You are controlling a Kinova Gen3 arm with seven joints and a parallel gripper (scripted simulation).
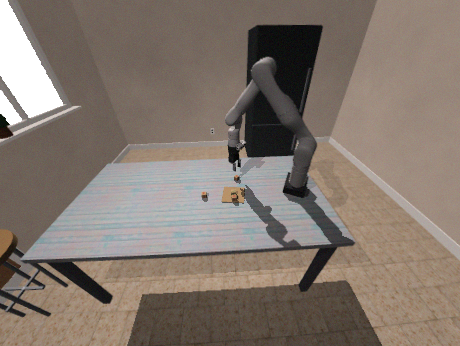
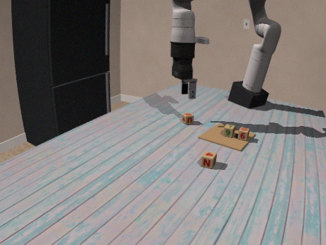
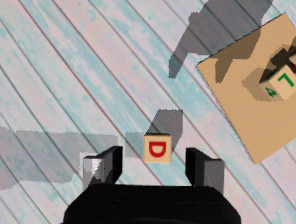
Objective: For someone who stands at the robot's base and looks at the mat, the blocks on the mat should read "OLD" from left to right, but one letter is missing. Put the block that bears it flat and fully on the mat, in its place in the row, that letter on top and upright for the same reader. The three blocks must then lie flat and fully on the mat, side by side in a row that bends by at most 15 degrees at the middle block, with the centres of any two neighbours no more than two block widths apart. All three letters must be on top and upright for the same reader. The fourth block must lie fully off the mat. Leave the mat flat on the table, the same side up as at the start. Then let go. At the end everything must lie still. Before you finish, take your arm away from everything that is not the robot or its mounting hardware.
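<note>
Now: the red d block 9 cm below my hand. From my hand the other things lie so: green l block 16 cm to the left, 9 cm below; tan mat 16 cm to the left, 11 cm below; red o block 21 cm to the left, 9 cm below, 1 cm behind.
</note>
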